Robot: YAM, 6 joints.
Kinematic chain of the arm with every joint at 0, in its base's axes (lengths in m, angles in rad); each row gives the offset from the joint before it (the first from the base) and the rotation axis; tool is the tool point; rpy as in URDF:
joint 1: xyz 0 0 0.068 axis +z
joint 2: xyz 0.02 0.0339 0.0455 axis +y
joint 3: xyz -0.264 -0.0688 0 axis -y
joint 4: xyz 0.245 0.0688 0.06 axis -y
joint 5: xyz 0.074 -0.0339 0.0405 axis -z
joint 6: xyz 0.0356 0 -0.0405 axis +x
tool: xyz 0 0 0 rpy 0 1.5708 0
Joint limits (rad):
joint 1: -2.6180..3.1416
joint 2: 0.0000..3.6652
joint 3: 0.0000..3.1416
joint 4: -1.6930..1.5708
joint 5: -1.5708..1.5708
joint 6: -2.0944..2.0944
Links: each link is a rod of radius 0.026 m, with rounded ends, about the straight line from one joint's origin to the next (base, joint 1, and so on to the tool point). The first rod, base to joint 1, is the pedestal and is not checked.
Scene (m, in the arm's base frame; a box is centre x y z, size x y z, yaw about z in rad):
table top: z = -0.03
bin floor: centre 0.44 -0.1 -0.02 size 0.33 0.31 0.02 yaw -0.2
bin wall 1: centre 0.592 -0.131 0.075 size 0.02 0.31 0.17 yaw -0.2
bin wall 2: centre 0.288 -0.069 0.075 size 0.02 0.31 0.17 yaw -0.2
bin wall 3: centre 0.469 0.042 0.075 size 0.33 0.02 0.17 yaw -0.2
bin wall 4: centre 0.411 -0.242 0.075 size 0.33 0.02 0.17 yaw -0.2
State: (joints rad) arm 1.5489 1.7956 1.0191 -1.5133 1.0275 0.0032
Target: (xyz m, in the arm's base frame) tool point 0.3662 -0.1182 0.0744
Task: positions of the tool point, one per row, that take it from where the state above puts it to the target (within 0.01 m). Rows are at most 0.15 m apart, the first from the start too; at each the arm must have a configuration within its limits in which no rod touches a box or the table.
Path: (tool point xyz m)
1: 0.1116 0.2404 0.1835
2: 0.1930 0.2196 0.1972
3: 0.2695 0.1695 0.2134
4: 0.3301 0.0919 0.2321
5: 0.3649 -0.0072 0.2529
6: 0.3662 -0.1182 0.2759
7: 0.3799 -0.1214 0.1732
8: 0.3662 -0.1182 0.0744

